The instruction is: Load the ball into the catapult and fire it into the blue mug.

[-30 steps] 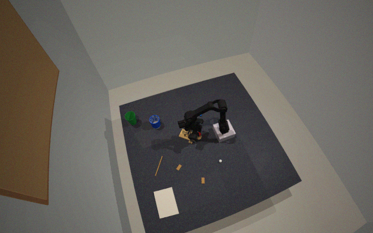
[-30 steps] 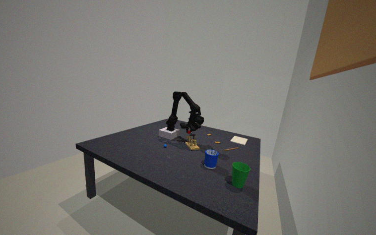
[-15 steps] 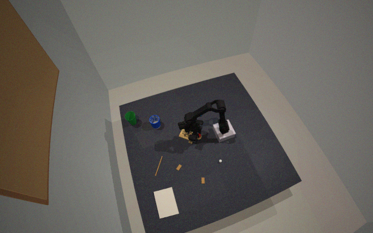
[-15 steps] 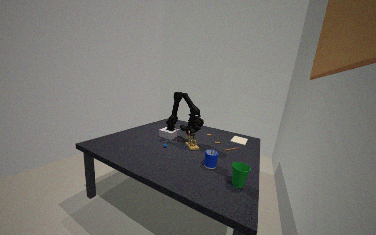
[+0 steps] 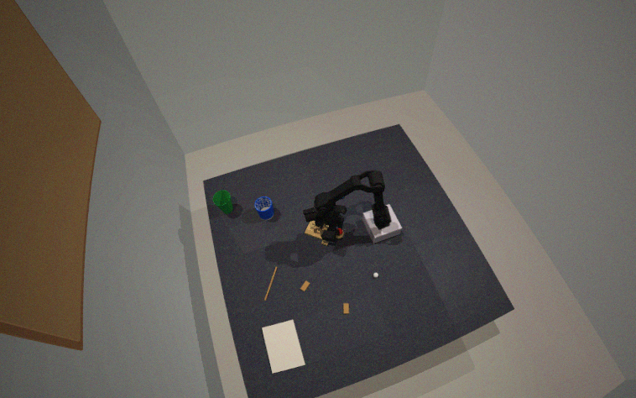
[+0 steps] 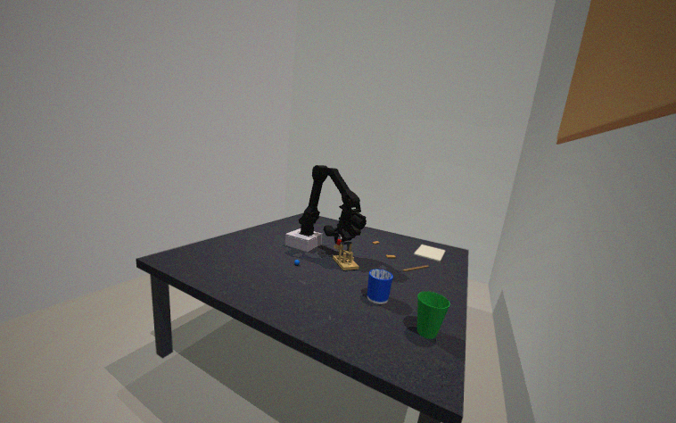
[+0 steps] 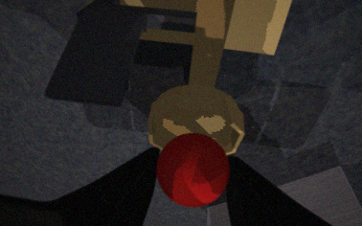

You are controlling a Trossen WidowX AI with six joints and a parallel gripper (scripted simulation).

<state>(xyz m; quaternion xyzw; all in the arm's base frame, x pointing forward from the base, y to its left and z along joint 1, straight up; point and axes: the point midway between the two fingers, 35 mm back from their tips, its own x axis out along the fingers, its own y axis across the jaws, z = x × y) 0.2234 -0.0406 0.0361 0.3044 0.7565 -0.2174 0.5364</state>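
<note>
Now: gripper tip 10 mm below the red ball. From my gripper tip the other things lie so: wooden catapult 50 mm ahead, 30 mm to the right, 20 mm below; then white ball 80 mm behind, 250 mm to the left, 60 mm below; then blue ball 110 mm behind, 220 mm to the right, 60 mm below.
</note>
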